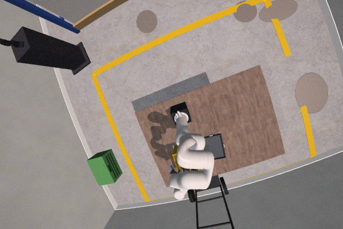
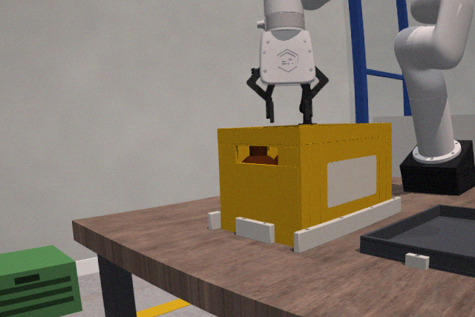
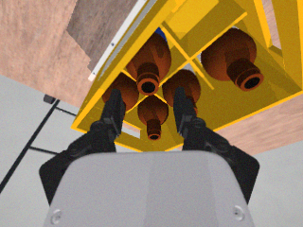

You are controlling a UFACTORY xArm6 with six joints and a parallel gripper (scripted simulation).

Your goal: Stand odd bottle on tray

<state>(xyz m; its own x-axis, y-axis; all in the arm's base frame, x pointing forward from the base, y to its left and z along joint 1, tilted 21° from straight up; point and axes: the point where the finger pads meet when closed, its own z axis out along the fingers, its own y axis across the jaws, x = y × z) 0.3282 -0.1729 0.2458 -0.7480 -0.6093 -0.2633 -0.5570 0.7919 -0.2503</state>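
Now: the yellow crate 50 mm to the left of my hand and 110 mm below it. The rest, counted from my hand: dark tray (30 mm ahead, 320 mm to the left, 190 mm below).
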